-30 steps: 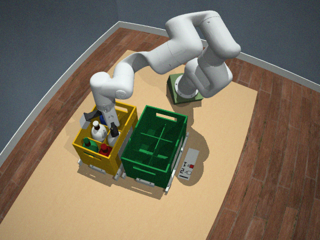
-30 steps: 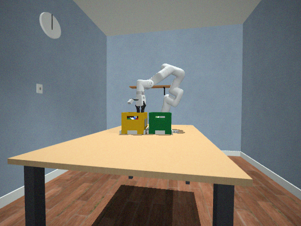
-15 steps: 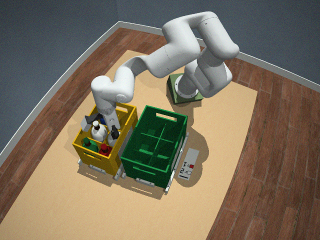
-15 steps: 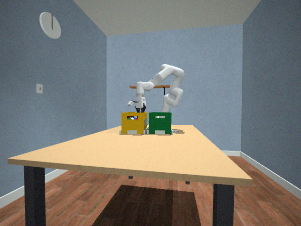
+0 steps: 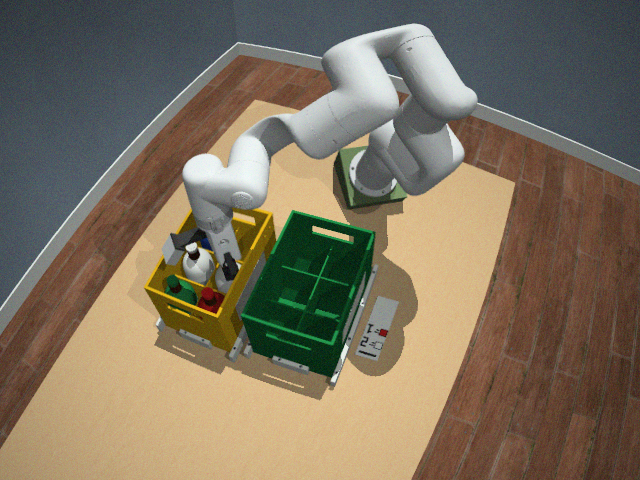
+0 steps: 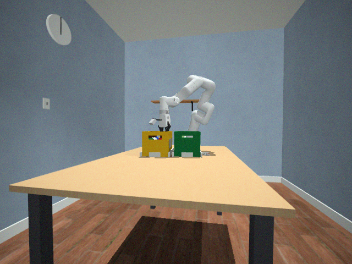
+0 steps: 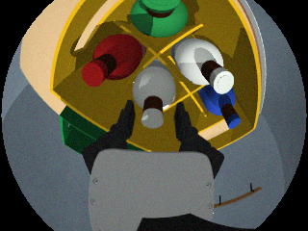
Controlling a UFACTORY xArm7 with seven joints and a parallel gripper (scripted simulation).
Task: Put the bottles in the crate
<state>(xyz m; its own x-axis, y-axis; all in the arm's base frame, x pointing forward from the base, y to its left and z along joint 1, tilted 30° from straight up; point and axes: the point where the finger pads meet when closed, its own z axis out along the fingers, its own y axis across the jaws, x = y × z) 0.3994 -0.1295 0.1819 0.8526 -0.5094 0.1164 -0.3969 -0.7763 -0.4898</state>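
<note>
The yellow crate lies 20 mm ahead of my hand, 40 mm to the right of it and 70 mm below it. The rest, counted from my hand: green-labelled bottle 110 mm ahead, 50 mm to the right, 70 mm below; then red-labelled bottle 80 mm ahead, 30 mm to the left, 70 mm below; then blue bottle 50 mm behind, 120 mm to the right, 70 mm below.
</note>
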